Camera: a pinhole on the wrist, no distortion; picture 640 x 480 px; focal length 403.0 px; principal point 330.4 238.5 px. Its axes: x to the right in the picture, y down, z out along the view. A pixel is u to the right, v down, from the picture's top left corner.
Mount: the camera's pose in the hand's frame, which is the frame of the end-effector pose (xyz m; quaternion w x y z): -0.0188 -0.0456 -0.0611 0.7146 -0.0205 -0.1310 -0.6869
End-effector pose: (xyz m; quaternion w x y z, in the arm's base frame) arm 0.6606 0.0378 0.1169 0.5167 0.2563 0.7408 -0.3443
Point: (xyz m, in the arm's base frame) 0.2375 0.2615 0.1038
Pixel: behind the camera
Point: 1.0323 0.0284 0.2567
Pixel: 69 26
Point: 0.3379 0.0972 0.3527
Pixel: behind the camera
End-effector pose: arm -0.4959 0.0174 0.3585 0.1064 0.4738 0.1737 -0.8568
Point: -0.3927 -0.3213 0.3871
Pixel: outside the picture
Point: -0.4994 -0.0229 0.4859
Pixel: 266 87
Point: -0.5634 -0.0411 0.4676
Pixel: 304 229
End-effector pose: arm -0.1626 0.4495 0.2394 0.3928 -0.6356 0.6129 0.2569
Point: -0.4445 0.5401 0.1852
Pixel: outside the picture
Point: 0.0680 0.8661 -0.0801
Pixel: 494 346
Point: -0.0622 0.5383 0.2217
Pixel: 545 280
